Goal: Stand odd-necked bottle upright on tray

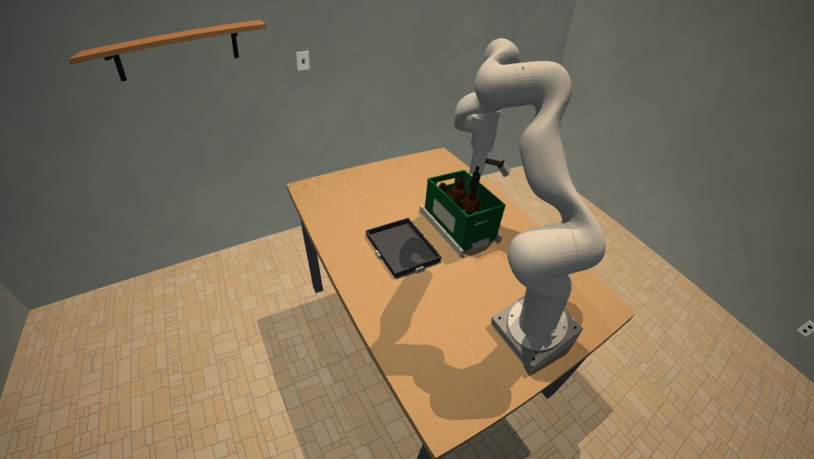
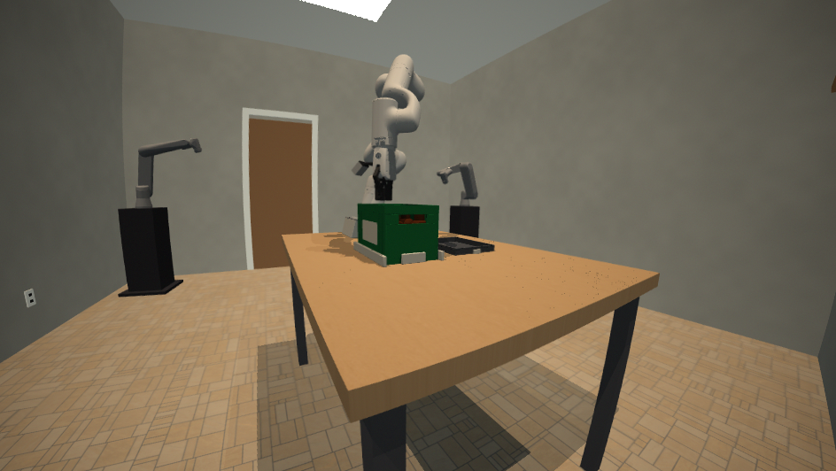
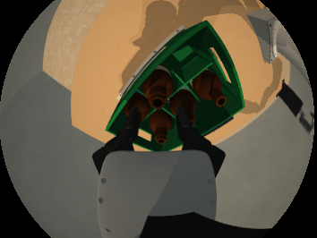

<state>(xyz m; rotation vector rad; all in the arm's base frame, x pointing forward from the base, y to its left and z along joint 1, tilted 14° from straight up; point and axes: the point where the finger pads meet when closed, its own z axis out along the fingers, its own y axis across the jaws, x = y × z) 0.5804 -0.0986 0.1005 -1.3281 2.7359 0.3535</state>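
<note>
My hand is 120 mm above the green crate, 40 mm to the right of it and 10 mm past it. From my hand the other things lie so: brown bottle (120 mm below, 100 mm behind, 70 mm to the left); then black tray (320 mm to the left, 190 mm below, 60 mm behind).
</note>
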